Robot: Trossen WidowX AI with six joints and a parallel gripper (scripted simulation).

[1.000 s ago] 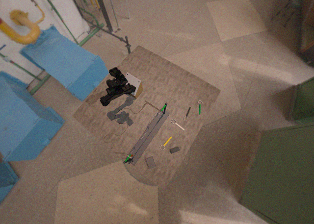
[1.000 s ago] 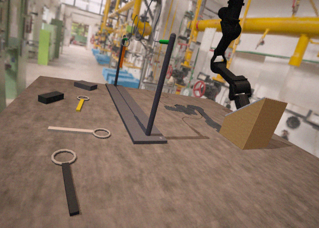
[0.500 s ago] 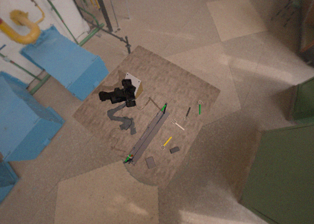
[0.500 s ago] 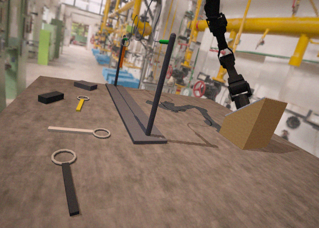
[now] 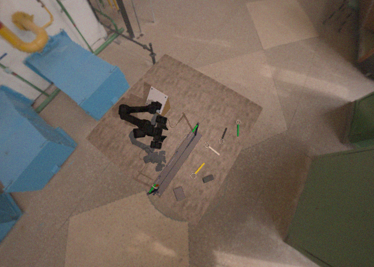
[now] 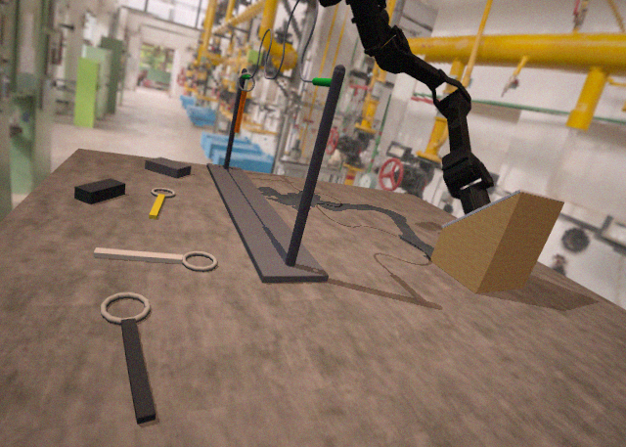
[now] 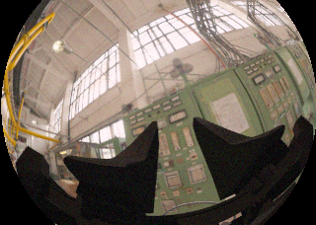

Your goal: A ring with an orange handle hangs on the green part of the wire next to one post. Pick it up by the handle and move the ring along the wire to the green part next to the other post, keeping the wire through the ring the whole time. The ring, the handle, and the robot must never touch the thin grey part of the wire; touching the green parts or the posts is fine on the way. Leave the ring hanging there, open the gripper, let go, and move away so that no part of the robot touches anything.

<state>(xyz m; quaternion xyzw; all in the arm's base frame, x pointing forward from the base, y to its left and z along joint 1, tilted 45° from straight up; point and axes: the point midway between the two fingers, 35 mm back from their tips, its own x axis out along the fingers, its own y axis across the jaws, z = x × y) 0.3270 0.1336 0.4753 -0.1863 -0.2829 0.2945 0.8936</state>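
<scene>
Now: the orange-handled ring 350 mm below my gripper tip, 300 mm to the right of it and 70 mm ahead of it. Round my gripper tip: yellow-handled ring: 580 mm below, 260 mm ahead, 30 mm to the right; dark-handled ring: 580 mm below, 370 mm to the left, 290 mm ahead; cream-handled ring: 580 mm below, 240 mm ahead, 220 mm to the left.
</scene>
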